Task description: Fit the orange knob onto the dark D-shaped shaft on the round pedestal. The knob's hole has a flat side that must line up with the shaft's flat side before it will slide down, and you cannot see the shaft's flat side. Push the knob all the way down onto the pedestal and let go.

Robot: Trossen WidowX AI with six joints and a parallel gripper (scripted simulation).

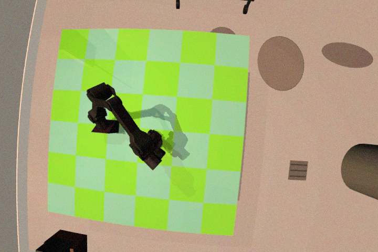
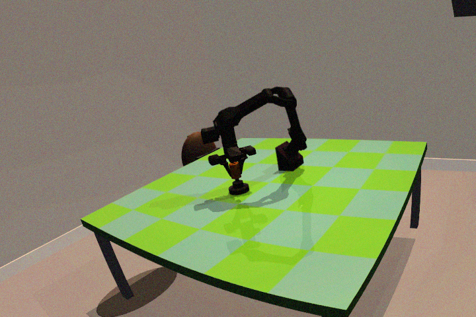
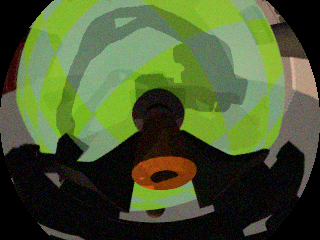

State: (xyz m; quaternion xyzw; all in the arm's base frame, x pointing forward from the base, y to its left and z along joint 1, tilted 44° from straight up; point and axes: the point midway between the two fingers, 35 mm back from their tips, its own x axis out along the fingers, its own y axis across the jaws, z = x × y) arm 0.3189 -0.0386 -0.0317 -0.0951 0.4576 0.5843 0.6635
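Right now my gripper tip is 2 cm below the orange knob. From my gripper tip the other things lie so: dark round pedestal 4 cm below.
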